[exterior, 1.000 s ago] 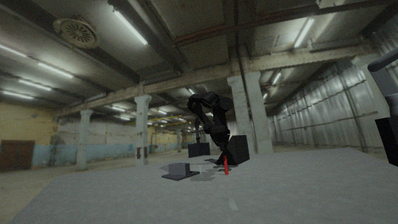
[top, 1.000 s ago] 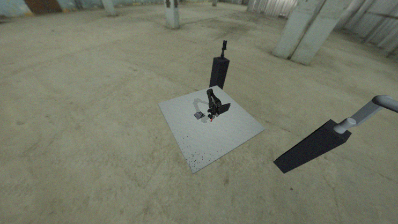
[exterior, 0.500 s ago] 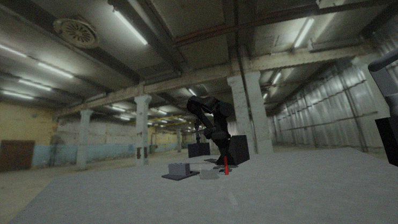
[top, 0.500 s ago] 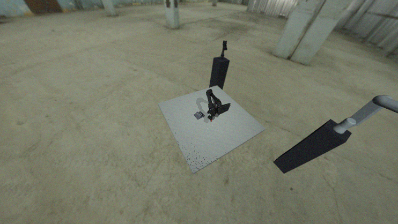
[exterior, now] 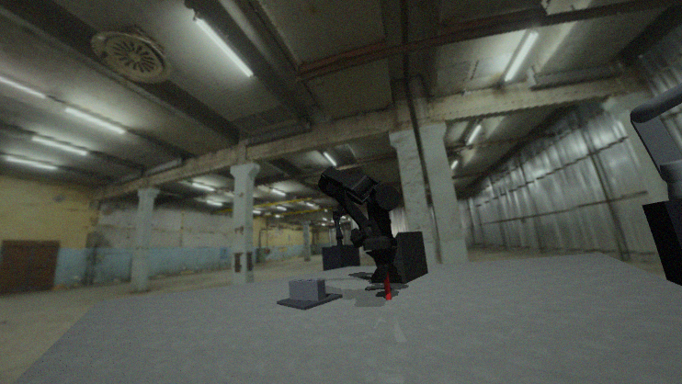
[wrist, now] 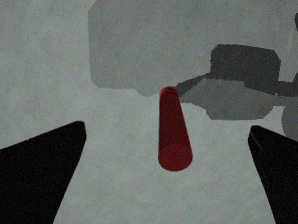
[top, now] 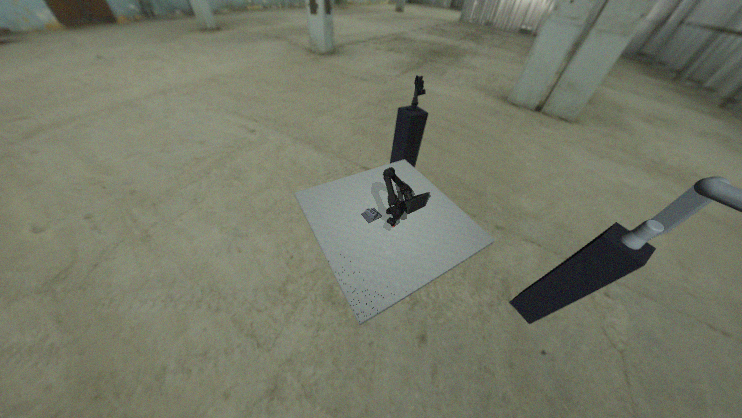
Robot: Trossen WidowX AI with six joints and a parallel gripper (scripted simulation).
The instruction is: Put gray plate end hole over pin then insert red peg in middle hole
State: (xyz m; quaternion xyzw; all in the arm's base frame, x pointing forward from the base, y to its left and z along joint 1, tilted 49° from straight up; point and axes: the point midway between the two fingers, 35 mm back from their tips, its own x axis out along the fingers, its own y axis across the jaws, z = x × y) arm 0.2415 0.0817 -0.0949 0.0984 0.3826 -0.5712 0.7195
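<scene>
The red peg is 20 mm below my gripper tip. Round my gripper tip: gray plate (190 mm to the right, 110 mm ahead, 10 mm below); then dark base (180 mm to the right, 100 mm ahead, 50 mm below).
</scene>
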